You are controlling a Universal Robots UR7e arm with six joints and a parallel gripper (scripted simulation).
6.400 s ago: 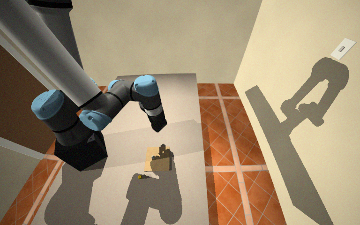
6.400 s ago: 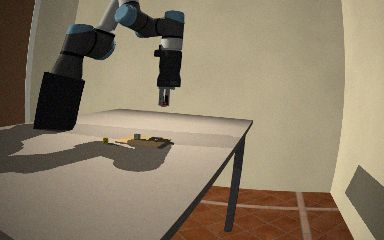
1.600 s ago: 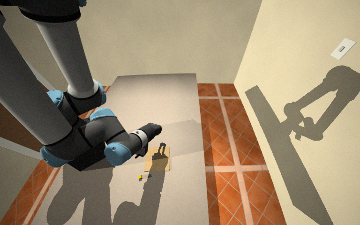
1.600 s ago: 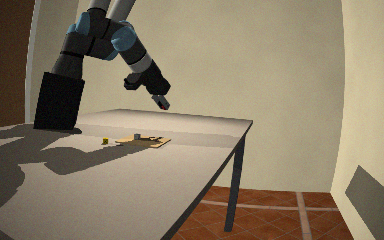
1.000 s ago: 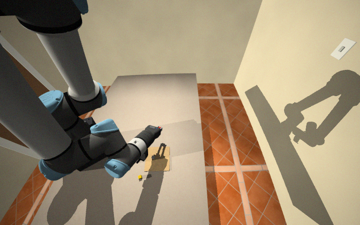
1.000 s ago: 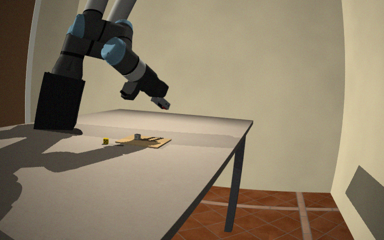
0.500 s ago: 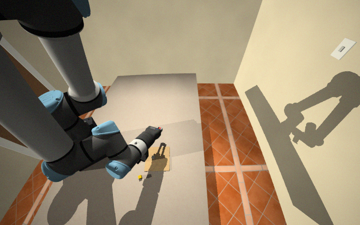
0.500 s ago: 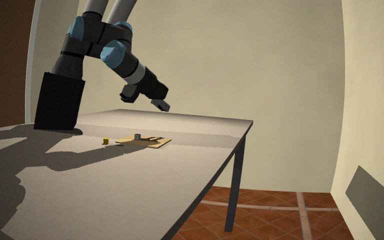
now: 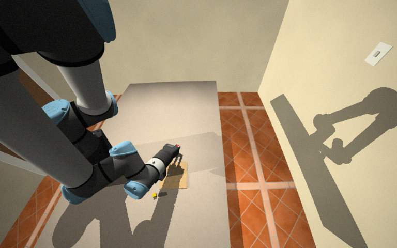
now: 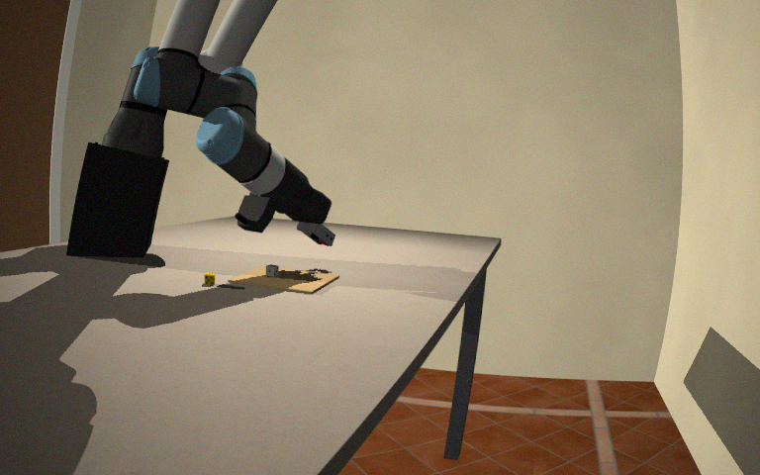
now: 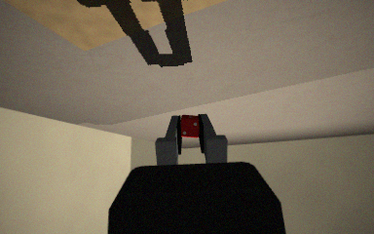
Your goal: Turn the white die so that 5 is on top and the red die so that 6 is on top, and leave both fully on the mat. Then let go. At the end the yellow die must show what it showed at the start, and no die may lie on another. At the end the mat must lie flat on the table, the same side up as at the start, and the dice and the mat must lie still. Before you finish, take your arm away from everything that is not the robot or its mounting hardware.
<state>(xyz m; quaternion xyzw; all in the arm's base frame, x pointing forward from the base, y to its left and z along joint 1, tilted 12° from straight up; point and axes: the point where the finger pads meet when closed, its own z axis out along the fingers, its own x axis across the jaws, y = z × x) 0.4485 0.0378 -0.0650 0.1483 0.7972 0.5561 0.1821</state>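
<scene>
Right now my hand is 50 mm past the white die, 120 mm to the left of it and 50 mm above it. From my hand the other things lie so: yellow die (120 mm behind, 220 mm to the right, 50 mm below); then red die (10 mm to the left, 10 mm below); then tan mat (30 mm behind, 130 mm to the right, 60 mm below).
</scene>
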